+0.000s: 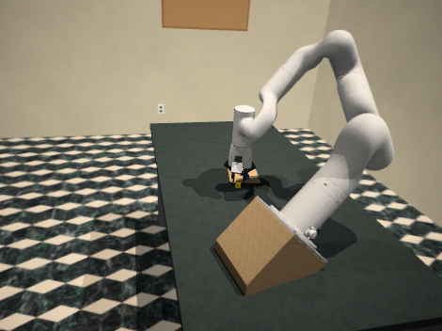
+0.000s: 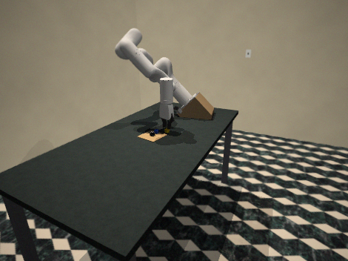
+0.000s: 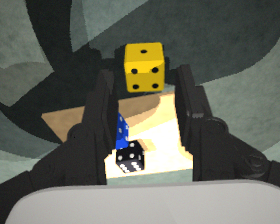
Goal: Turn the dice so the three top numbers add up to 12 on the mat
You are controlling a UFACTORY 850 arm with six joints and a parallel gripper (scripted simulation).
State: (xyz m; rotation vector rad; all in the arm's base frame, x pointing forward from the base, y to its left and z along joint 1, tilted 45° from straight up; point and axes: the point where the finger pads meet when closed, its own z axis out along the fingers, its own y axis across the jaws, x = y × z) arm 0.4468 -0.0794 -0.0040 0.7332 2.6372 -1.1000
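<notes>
Right now my hand is 4 cm above the yellow die. From my hand the other things lie so: tan mat (9 cm ahead, 7 cm to the right, 5 cm below); blue die (6 cm to the right, 4 cm ahead, 3 cm below); black die (9 cm ahead, 7 cm to the right, 3 cm below).
</notes>
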